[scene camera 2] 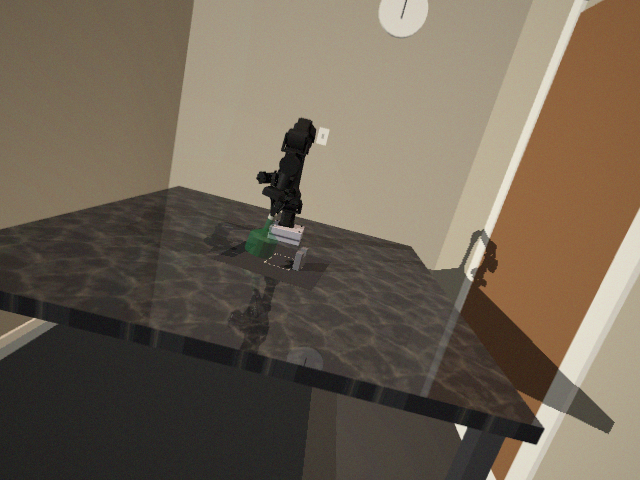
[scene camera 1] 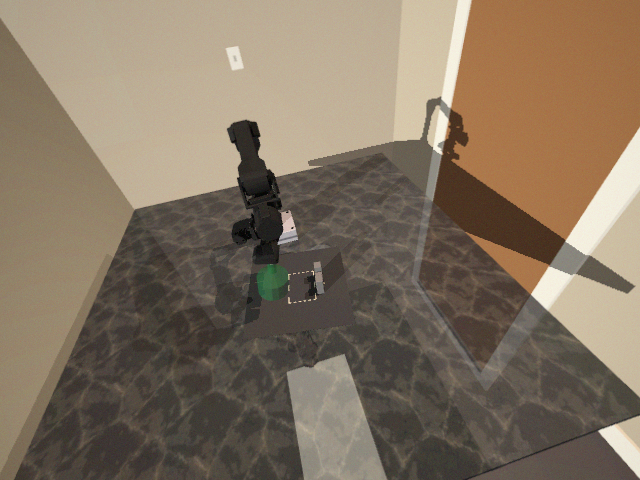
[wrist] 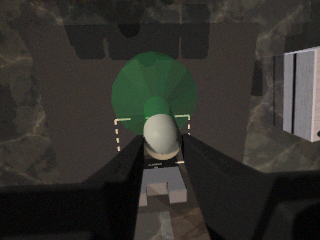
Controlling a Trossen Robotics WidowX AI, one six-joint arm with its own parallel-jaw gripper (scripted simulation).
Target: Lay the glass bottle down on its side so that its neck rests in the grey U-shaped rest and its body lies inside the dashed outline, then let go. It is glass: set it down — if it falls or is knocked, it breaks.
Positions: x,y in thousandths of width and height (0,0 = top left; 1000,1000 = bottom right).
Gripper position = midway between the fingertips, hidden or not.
Observation:
I see my gripper (scene camera 1: 424,536), a green glass bottle (scene camera 1: 427,584) and a dark mat (scene camera 1: 412,664).
The green glass bottle shows as well in scene camera 2 (scene camera 2: 409,507) and in the wrist view (wrist: 483,398). My gripper shows as well in scene camera 2 (scene camera 2: 427,449) and in the wrist view (wrist: 508,585). The dark mat is seen too in scene camera 2 (scene camera 2: 480,578) and in the wrist view (wrist: 236,273).

